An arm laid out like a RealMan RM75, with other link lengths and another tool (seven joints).
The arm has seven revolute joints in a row. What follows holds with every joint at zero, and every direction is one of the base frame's.
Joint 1 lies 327.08 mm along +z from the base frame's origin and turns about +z.
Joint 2 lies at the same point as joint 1 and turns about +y.
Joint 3 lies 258.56 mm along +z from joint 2 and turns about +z.
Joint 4 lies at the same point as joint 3 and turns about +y.
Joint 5 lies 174.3 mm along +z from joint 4 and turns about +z.
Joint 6 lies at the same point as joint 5 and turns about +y.
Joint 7 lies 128.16 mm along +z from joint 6 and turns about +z.
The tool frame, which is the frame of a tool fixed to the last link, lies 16 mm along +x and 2 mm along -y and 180 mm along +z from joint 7; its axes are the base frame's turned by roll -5.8, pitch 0 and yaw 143.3 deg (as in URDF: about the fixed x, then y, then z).
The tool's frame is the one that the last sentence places.
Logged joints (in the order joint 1, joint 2, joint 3, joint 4, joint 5, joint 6, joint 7), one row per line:
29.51, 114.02, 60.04, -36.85, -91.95, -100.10, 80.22
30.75, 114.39, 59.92, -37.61, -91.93, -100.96, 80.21
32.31, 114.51, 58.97, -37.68, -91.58, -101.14, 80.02
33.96, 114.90, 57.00, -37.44, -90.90, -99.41, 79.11
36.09, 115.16, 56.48, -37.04, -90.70, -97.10, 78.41
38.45, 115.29, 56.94, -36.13, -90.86, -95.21, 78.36
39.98, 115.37, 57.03, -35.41, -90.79, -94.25, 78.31
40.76, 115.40, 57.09, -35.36, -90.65, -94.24, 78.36
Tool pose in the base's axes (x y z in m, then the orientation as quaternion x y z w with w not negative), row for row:
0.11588, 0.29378, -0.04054, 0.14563, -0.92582, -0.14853, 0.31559
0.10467, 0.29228, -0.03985, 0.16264, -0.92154, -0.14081, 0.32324
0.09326, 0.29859, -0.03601, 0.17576, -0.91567, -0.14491, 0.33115
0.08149, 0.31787, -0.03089, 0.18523, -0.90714, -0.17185, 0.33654
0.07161, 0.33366, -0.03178, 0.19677, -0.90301, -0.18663, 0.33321
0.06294, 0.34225, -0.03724, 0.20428, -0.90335, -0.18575, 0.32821
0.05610, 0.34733, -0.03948, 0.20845, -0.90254, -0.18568, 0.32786
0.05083, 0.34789, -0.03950, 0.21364, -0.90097, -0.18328, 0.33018
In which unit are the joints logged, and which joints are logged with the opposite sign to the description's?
The joints are logged in degrees. Opposite sign: joint 3.
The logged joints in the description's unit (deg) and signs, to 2 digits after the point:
29.51, 114.02, -60.04, -36.85, -91.95, -100.10, 80.22
30.75, 114.39, -59.92, -37.61, -91.93, -100.96, 80.21
32.31, 114.51, -58.97, -37.68, -91.58, -101.14, 80.02
33.96, 114.90, -57.00, -37.44, -90.90, -99.41, 79.11
36.09, 115.16, -56.48, -37.04, -90.70, -97.10, 78.41
38.45, 115.29, -56.94, -36.13, -90.86, -95.21, 78.36
39.98, 115.37, -57.03, -35.41, -90.79, -94.25, 78.31
40.76, 115.40, -57.09, -35.36, -90.65, -94.24, 78.36

